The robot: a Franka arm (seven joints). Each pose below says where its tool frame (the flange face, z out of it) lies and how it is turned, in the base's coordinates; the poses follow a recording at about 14 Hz.
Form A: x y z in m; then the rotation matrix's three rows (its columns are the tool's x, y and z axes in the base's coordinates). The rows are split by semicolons.
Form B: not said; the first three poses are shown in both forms.
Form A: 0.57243 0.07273 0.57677; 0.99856 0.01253 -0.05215; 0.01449 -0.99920 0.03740; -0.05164 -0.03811 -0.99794
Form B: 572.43 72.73 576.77; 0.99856 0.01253 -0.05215; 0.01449 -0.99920 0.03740; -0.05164 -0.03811 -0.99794
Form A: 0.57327 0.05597 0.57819; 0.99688 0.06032 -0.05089; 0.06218 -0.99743 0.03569; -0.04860 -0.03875 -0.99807
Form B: 573.27 55.97 578.19; 0.99688 0.06032 -0.05089; 0.06218 -0.99743 0.03569; -0.04860 -0.03875 -0.99807
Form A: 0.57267 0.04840 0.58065; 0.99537 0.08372 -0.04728; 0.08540 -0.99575 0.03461; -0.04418 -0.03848 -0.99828
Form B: 572.67 48.40 580.65; 0.99537 0.08372 -0.04728; 0.08540 -0.99575 0.03461; -0.04418 -0.03848 -0.99828
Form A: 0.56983 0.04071 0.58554; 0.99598 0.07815 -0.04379; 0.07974 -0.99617 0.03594; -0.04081 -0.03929 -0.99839
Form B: 569.83 40.71 585.54; 0.99598 0.07815 -0.04379; 0.07974 -0.99617 0.03594; -0.04081 -0.03929 -0.99839
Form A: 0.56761 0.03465 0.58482; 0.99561 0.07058 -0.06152; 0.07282 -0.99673 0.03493; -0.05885 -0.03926 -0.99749
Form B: 567.61 34.65 584.82; 0.99561 0.07058 -0.06152; 0.07282 -0.99673 0.03493; -0.05885 -0.03926 -0.99749
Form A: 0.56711 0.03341 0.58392; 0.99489 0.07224 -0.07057; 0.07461 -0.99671 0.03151; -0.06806 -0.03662 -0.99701
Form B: 567.11 33.41 583.92; 0.99489 0.07224 -0.07057; 0.07461 -0.99671 0.03151; -0.06806 -0.03662 -0.99701
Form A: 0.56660 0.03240 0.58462; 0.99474 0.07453 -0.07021; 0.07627 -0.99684 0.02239; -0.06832 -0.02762 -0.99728
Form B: 566.60 32.40 584.62; 0.99474 0.07453 -0.07021; 0.07627 -0.99684 0.02239; -0.06832 -0.02762 -0.99728
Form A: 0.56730 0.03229 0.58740; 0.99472 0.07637 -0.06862; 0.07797 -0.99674 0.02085; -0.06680 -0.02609 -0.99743
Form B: 567.30 32.29 587.40; 0.99472 0.07637 -0.06862; 0.07797 -0.99674 0.02085; -0.06680 -0.02609 -0.99743
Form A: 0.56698 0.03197 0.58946; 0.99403 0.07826 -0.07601; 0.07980 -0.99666 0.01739; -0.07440 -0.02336 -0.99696
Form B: 566.98 31.97 589.46; 0.99403 0.07826 -0.07601; 0.07980 -0.99666 0.01739; -0.07440 -0.02336 -0.99696
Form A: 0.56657 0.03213 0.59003; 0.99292 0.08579 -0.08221; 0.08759 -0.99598 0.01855; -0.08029 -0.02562 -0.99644
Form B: 566.57 32.13 590.03; 0.99292 0.08579 -0.08221; 0.08759 -0.99598 0.01855; -0.08029 -0.02562 -0.99644
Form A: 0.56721 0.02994 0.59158; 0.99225 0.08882 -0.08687; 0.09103 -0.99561 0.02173; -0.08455 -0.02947 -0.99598
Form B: 567.21 29.94 591.58; 0.99225 0.08882 -0.08687; 0.09103 -0.99561 0.02173; -0.08455 -0.02947 -0.99598
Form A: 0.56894 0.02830 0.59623; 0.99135 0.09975 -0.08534; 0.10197 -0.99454 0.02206; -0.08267 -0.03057 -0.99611
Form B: 568.94 28.30 596.23; 0.99135 0.09975 -0.08534; 0.10197 -0.99454 0.02206; -0.08267 -0.03057 -0.99611
